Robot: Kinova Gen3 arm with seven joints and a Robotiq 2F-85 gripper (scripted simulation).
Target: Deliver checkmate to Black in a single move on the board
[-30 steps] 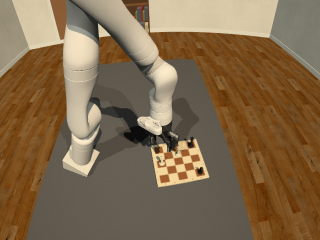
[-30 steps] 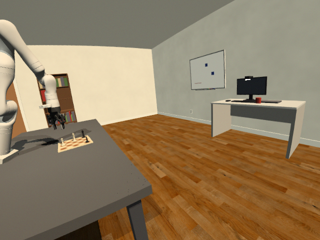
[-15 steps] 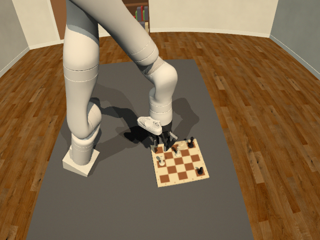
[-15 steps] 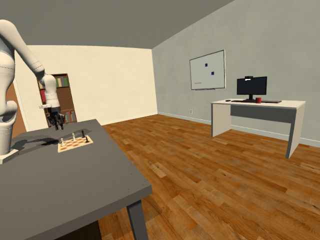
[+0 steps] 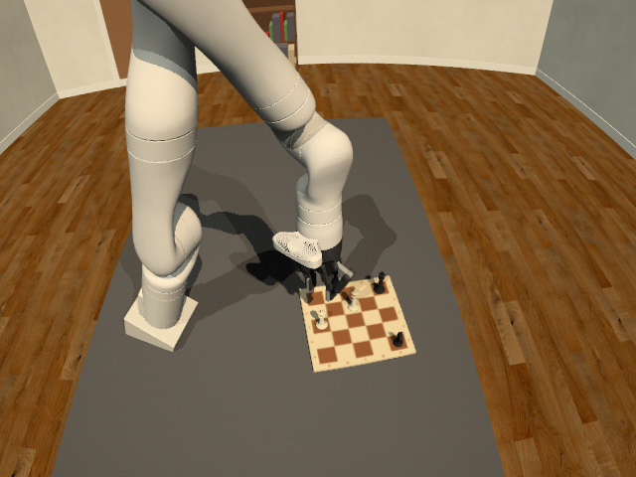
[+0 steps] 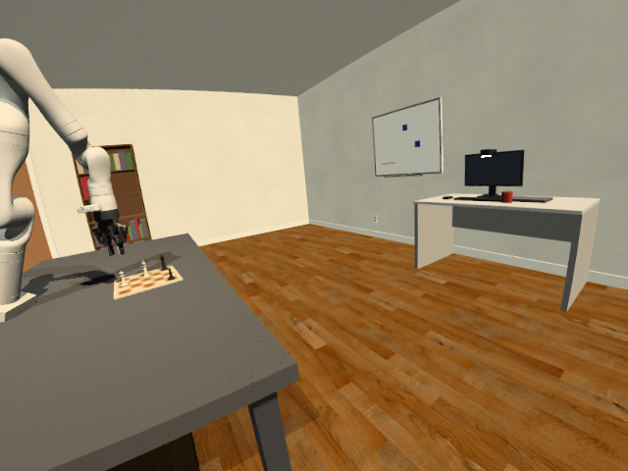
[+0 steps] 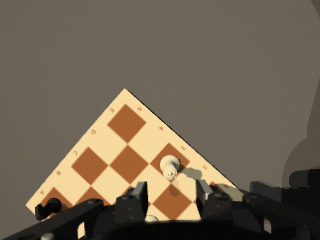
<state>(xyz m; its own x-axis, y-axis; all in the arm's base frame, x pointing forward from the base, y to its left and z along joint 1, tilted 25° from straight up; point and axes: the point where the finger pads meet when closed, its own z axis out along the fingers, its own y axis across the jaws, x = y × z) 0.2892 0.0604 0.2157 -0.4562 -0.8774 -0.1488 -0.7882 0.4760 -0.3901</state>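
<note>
Right now the small white piece is 100 mm below my hand. The rest, counted from my hand: black king 120 mm ahead, 110 mm to the left, 100 mm below; then chessboard 70 mm ahead, 20 mm to the left, 130 mm below; then tall white piece 70 mm ahead, 50 mm to the left, 100 mm below.
</note>
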